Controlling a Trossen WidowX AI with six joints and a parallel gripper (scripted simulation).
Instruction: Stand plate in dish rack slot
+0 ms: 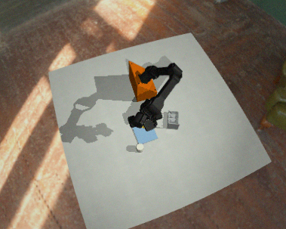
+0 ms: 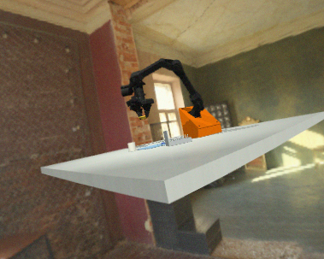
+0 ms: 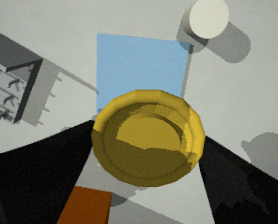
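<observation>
Now: the grey dish rack 20 mm behind my gripper tip, 220 mm to the left of it and 150 mm below it. Round my gripper tip: blue spoon (130 mm behind, 10 mm to the right, 170 mm below); yellow plate (10 mm above); small white cup (80 mm ahead, 60 mm to the right, 150 mm below).
</observation>
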